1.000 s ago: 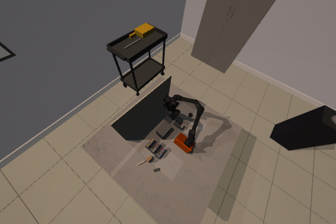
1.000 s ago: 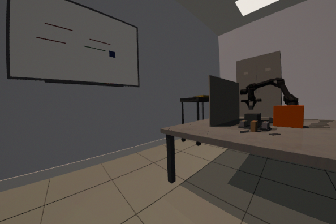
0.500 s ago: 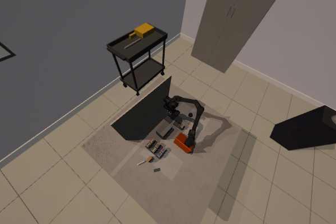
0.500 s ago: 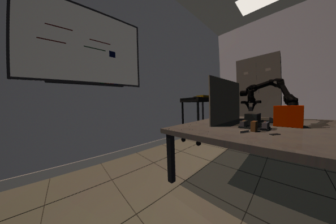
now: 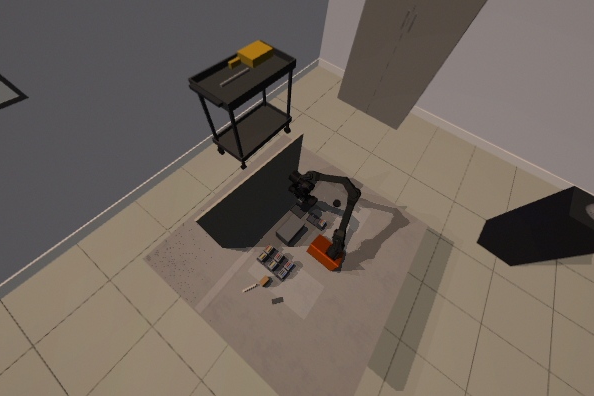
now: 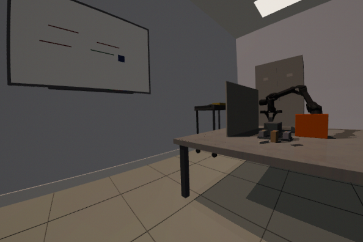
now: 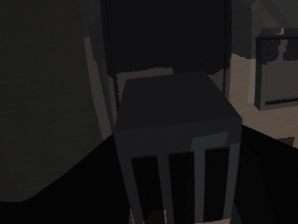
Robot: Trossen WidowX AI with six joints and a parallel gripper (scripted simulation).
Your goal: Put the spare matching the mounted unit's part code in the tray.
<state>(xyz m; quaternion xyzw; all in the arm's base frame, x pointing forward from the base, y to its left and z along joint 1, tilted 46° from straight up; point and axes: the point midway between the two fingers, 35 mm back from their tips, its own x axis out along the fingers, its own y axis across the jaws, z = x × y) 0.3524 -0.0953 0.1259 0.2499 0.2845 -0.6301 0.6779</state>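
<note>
Right now my gripper tip is 10 cm above the dark shallow tray and 1 cm past it. Round my gripper tip: tall dark panel 18 cm to the left, 18 cm ahead, 12 cm above; then dark spare block 2 cm above; then grey mounted unit 19 cm to the left, 7 cm behind, 5 cm below.
</note>
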